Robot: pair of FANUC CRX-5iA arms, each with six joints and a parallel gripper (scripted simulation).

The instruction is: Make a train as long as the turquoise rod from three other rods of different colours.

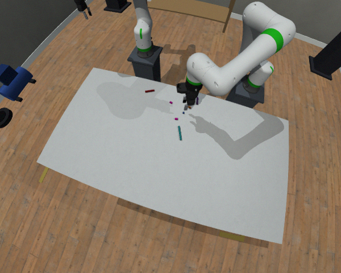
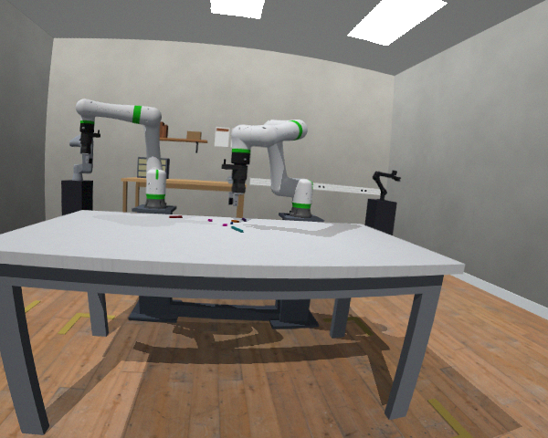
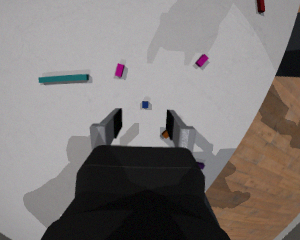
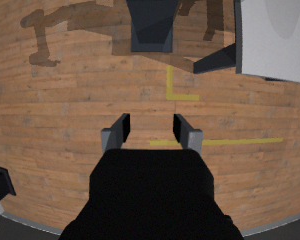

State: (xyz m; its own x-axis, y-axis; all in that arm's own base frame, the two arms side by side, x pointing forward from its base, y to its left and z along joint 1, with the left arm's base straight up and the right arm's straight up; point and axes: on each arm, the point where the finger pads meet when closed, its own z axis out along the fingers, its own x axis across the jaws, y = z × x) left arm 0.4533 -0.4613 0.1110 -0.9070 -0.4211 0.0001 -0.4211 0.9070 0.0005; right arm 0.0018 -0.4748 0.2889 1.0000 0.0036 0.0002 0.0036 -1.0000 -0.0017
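Observation:
Right now my left hand is 110 mm above the blue rod. Round my left hand: purple rod: 140 mm behind, 60 mm to the left, 110 mm below; then turquoise rod: 160 mm ahead, 30 mm to the left, 110 mm below; then orange rod: 60 mm behind, 20 mm to the left, 110 mm below.

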